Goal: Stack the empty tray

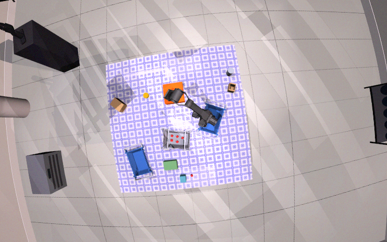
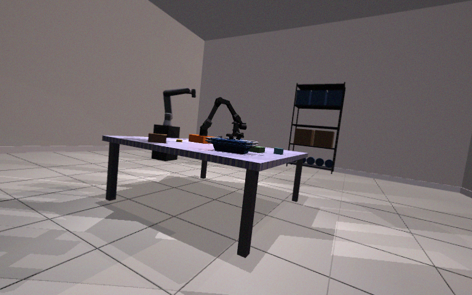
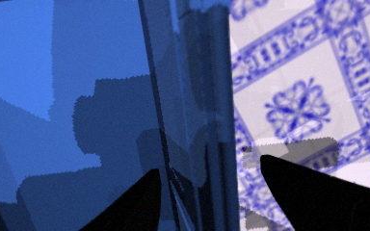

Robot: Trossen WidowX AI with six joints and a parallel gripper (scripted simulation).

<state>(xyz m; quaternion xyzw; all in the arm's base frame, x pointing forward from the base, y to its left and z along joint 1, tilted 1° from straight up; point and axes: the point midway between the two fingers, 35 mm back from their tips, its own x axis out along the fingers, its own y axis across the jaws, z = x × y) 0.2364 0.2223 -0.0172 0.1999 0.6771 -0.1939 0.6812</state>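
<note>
The blue tray lies 4 cm ahead of my gripper tip, 6 cm to the left of it and 3 cm above it. Round my gripper tip: grey cylinder 32 cm behind, 34 cm to the left, 2 cm above; then small brown box 18 cm behind, 32 cm to the left; then green block 34 cm ahead, 40 cm to the right, 1 cm above.
</note>
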